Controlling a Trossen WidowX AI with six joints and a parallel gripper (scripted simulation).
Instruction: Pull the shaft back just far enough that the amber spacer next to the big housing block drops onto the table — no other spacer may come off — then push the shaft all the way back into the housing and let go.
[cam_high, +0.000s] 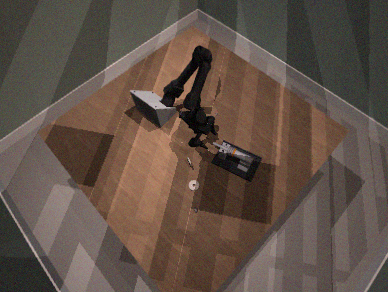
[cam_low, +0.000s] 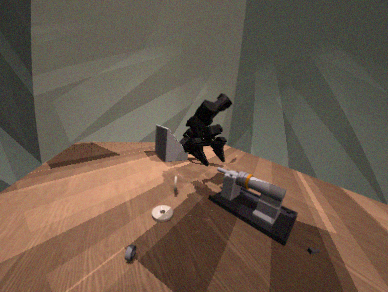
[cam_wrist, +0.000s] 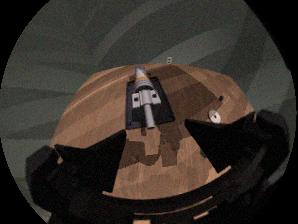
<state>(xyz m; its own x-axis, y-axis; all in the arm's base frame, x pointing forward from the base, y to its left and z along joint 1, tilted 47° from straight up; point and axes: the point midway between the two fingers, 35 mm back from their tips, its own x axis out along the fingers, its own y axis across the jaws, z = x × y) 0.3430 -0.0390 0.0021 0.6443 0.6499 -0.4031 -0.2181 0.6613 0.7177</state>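
Now: the shaft 80 mm ahead of my gripper tip, 30 mm to the left of it and 20 mm below it. Also, from my gripper tip: amber spacer 120 mm ahead, 40 mm to the left, 20 mm below; then small dark ring 160 mm ahead, 300 mm to the right, 90 mm below.
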